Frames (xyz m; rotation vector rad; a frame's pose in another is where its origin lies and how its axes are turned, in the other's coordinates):
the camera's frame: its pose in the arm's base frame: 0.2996 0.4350 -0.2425 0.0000 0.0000 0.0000
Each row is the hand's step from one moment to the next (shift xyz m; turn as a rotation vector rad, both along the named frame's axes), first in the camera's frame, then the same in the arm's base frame.
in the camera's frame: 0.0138 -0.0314 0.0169 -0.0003 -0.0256 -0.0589
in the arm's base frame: 0.0138 -0.0314 0.0169 -0.0003 -0.0256 -0.0589
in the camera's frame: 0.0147 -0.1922 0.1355 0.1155 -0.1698 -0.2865
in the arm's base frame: 0.0147 -0.1922 0.1355 0.1155 -0.1698 -0.2865
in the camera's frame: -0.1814 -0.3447 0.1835 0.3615 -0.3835 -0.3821
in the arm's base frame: -0.1814 -0.3447 0.1835 0.3615 -0.3835 -0.3821
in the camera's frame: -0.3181 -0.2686 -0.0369 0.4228 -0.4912 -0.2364
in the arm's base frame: -0.3181 -0.2686 -0.0369 0.4228 -0.4912 -0.2364
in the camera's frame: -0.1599 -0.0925 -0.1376 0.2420 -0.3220 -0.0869
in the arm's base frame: -0.1599 -0.0925 -0.1376 0.2420 -0.3220 -0.0869
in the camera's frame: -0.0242 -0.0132 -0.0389 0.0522 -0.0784 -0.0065
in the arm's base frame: -0.0242 -0.0132 -0.0389 0.0522 -0.0784 -0.0065
